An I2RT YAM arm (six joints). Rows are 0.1 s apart.
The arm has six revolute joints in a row. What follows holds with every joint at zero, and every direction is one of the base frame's.
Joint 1 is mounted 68.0 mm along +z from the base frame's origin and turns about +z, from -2.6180 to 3.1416 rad.
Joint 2 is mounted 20.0 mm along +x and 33.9 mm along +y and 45.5 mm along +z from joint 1 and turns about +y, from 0.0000 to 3.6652 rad.
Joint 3 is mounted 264.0 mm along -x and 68.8 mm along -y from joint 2 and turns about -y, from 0.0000 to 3.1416 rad.
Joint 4 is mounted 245.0 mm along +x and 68.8 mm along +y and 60.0 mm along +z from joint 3 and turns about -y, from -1.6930 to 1.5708 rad.
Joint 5 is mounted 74.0 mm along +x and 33.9 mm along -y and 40.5 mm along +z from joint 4 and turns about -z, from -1.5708 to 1.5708 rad.
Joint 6 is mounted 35.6 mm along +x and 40.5 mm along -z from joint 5 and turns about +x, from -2.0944 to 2.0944 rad.
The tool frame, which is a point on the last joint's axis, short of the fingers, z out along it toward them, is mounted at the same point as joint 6; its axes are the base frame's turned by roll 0.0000, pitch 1.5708 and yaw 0.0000 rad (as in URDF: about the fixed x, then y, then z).
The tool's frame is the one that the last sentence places.
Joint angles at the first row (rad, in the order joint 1, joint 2, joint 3, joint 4, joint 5, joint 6):
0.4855 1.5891 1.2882 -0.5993 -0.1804 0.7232
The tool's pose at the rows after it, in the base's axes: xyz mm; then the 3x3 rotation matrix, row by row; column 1 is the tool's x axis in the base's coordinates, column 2 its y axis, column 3 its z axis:
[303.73 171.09 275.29], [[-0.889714 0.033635 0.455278], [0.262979 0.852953 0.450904], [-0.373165 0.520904 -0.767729]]
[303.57 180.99 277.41], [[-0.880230 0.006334 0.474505], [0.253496 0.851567 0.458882], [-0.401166 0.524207 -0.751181]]
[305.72 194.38 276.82], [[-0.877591 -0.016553 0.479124], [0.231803 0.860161 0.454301], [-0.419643 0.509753 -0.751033]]
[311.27 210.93 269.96], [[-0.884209 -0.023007 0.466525], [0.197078 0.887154 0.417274], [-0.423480 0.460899 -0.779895]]
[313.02 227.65 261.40], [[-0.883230 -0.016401 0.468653], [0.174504 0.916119 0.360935], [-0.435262 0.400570 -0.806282]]
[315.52 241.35 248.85], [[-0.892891 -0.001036 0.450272], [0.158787 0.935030 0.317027], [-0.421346 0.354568 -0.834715]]
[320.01 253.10 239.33], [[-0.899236 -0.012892 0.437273], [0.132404 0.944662 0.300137], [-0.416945 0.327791 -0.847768]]
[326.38 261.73 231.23], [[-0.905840 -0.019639 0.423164], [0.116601 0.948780 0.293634], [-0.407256 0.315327 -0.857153]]
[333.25 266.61 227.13], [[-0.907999 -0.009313 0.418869], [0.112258 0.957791 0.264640], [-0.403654 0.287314 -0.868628]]
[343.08 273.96 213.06], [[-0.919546 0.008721 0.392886], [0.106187 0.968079 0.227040], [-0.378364 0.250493 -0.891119]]
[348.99 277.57 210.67], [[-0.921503 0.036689 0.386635], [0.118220 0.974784 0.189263], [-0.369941 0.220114 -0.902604]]
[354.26 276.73 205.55], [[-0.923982 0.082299 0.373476], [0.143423 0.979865 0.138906], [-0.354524 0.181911 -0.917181]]
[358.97 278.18 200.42], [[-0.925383 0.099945 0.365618], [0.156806 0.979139 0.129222], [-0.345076 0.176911 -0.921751]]
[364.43 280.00 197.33], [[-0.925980 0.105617 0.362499], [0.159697 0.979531 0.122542], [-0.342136 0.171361 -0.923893]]
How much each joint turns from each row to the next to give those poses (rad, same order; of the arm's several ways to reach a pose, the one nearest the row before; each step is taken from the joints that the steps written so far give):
0.0090 0.0148 0.0082 0.0112 -0.0014 0.0039
0.0268 0.0083 0.0090 0.0298 0.0195 0.0031
0.0318 0.0318 0.0304 0.0063 0.0270 -0.0036
0.0340 0.0651 0.0565 -0.0307 0.0462 -0.0104
0.0401 0.0562 0.0425 -0.0249 0.0719 0.0043
0.0278 0.0595 0.0358 -0.0263 0.0401 0.0138
0.0175 0.0535 0.0370 -0.0083 0.0147 -0.0079
0.0066 0.0497 0.0386 -0.0068 -0.0003 -0.0054
0.0004 0.0430 0.0486 -0.0302 0.0201 -0.0015
0.0000 0.0733 0.0599 -0.0359 0.0130 0.0041
0.0000 0.0403 0.0565 -0.0470 0.0255 0.0162
-0.0065 0.0345 0.0398 -0.0490 0.0286 0.0265
-0.0039 0.0269 0.0235 -0.0093 0.0013 0.0127
-0.0041 0.0271 0.0316 -0.0111 0.0018 0.0003

